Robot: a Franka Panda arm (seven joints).
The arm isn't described. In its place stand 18 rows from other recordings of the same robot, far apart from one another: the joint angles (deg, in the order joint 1, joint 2, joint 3, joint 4, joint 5, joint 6, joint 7), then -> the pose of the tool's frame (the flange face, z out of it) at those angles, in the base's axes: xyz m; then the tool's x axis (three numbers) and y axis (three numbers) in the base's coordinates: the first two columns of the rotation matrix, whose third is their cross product.
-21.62, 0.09, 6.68, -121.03, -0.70, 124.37, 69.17 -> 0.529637 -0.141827 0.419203 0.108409 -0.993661 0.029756 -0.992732 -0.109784 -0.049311
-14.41, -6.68, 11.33, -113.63, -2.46, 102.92, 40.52 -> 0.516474 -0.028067 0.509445 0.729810 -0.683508 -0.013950 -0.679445 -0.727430 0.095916
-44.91, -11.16, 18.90, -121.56, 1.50, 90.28, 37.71 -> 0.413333 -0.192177 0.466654 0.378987 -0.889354 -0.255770 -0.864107 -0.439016 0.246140
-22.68, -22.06, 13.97, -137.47, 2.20, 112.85, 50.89 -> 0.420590 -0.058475 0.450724 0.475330 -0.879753 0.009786 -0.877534 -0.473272 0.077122
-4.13, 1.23, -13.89, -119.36, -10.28, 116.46, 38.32 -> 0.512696 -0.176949 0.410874 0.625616 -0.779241 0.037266 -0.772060 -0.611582 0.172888
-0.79, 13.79, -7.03, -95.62, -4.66, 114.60, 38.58 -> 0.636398 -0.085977 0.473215 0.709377 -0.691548 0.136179 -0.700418 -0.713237 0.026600
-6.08, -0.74, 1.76, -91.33, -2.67, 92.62, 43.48 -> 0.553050 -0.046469 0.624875 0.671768 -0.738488 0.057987 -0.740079 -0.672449 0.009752
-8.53, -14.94, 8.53, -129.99, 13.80, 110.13, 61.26 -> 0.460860 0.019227 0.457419 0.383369 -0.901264 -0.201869 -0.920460 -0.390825 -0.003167
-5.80, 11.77, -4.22, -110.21, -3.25, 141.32, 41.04 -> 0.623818 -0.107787 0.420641 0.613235 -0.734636 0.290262 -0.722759 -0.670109 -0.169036
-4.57, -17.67, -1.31, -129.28, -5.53, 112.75, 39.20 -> 0.457205 -0.053941 0.489382 0.731717 -0.678355 0.066520 -0.681485 -0.729951 0.052441
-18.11, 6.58, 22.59, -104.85, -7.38, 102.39, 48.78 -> 0.574629 0.027038 0.459548 0.738840 -0.672650 -0.040722 -0.659400 -0.734102 0.162130
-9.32, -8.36, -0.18, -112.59, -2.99, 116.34, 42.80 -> 0.528822 -0.091586 0.557129 0.606875 -0.772352 0.187550 -0.769334 -0.630094 -0.105385
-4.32, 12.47, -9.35, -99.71, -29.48, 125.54, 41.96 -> 0.626524 -0.162823 0.478041 0.720349 -0.536433 0.439701 -0.673566 -0.692315 0.258860
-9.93, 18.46, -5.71, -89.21, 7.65, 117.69, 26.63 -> 0.653510 -0.167133 0.479775 0.698857 -0.706417 0.112132 -0.688298 -0.706835 -0.163186
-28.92, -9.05, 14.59, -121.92, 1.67, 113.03, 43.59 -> 0.492408 -0.119621 0.475367 0.518771 -0.854880 0.007457 -0.854897 -0.518689 0.010618
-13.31, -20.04, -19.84, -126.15, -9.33, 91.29, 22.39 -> 0.338905 -0.254656 0.495034 0.584949 -0.775693 -0.236928 -0.769580 -0.623051 0.139835
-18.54, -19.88, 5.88, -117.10, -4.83, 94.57, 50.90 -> 0.433508 -0.099907 0.580598 0.449139 -0.891365 0.061185 -0.890480 -0.440999 0.112093
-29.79, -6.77, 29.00, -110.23, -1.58, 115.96, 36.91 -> 0.549822 0.001829 0.553650 0.777327 -0.592674 0.210951 -0.596201 -0.801042 -0.053634
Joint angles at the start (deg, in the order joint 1, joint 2, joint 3, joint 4, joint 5, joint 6, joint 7): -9.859, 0.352, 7.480, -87.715, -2.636, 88.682, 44.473
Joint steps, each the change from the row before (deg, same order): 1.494, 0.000, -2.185, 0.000, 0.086, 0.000, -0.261; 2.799, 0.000, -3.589, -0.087, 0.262, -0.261, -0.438; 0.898, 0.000, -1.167, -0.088, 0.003, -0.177, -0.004; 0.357, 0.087, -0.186, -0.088, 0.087, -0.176, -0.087; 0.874, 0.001, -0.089, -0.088, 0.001, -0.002, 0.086; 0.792, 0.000, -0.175, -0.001, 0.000, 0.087, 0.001; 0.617, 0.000, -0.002, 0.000, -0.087, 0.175, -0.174; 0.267, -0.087, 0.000, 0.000, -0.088, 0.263, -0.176; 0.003, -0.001, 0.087, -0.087, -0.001, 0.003, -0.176; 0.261, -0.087, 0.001, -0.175, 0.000, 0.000, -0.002; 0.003, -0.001, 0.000, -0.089, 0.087, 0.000, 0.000
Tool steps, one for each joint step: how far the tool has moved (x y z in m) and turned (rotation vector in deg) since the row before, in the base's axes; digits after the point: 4 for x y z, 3 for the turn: -0.0004, -0.0064, 0.0000, 0.070, 0.010, -0.427; -0.0010, -0.0070, -0.0011, 0.259, 0.352, -0.355; -0.0005, -0.0025, -0.0010, 0.015, 0.265, -0.272; 0.0002, 0.0018, -0.0018, 0.112, 0.347, 0.254; 0.0005, 0.0076, -0.0007, 0.005, 0.088, 0.699; 0.0005, 0.0060, 0.0001, -0.006, -0.086, 0.619; 0.0006, 0.0058, 0.0003, -0.093, -0.165, 0.793; 0.0001, 0.0024, 0.0013, -0.099, -0.340, 0.451; 0.0000, 0.0009, -0.0007, 0.002, 0.090, 0.266; -0.0004, 0.0025, -0.0006, 0.002, 0.088, 0.264; 0.0000, 0.0002, -0.0007, 0.089, 0.086, 0.005
